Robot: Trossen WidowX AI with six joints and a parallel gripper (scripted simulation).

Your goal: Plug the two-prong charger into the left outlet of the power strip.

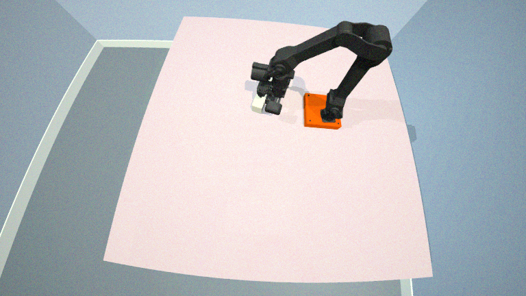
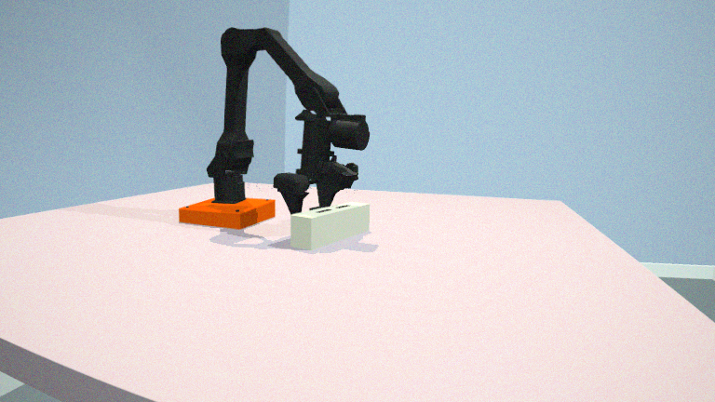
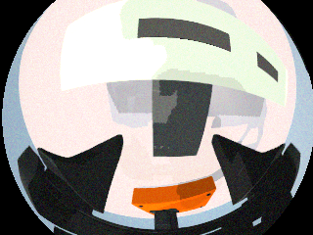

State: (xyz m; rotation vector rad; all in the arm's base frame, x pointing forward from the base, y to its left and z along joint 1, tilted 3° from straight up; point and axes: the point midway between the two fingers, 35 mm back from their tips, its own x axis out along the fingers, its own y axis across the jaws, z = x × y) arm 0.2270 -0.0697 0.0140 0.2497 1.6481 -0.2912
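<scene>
Now: gripper tip 40 mm short of the two-prong charger, 20 mm to the left of it and 10 mm below it.
</scene>
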